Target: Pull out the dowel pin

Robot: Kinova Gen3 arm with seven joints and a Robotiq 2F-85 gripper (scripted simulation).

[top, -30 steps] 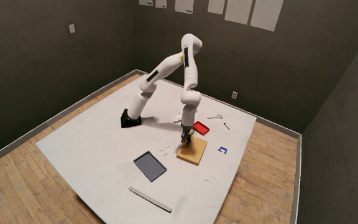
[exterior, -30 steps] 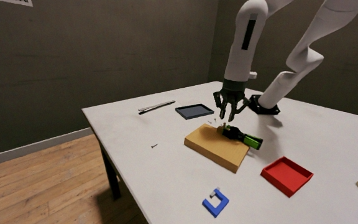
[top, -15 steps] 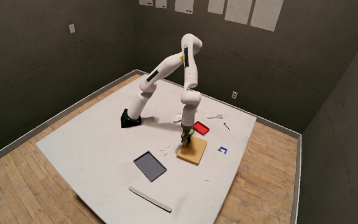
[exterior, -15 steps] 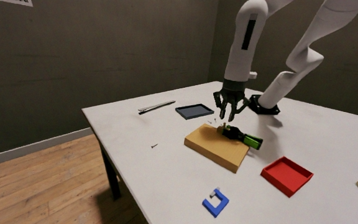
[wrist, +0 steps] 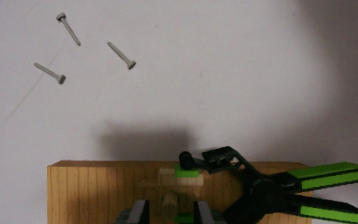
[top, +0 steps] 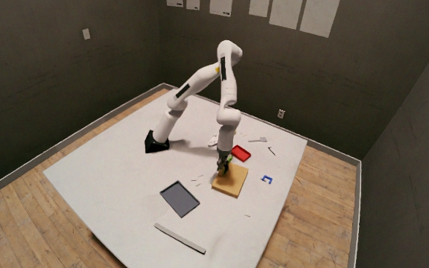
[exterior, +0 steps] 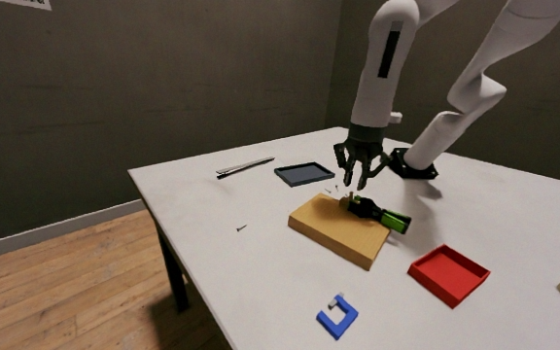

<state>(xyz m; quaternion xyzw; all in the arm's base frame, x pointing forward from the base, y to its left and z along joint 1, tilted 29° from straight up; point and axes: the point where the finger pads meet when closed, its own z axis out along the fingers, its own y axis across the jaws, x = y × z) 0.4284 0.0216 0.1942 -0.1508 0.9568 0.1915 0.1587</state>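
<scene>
Right now the dowel pin is 5 cm below my hand. Also, from my hand: grey tray (26 cm to the right, 10 cm below, 4 cm behind); red tray (22 cm to the left, 10 cm below, 4 cm behind); small wooden block (7 cm below).
</scene>
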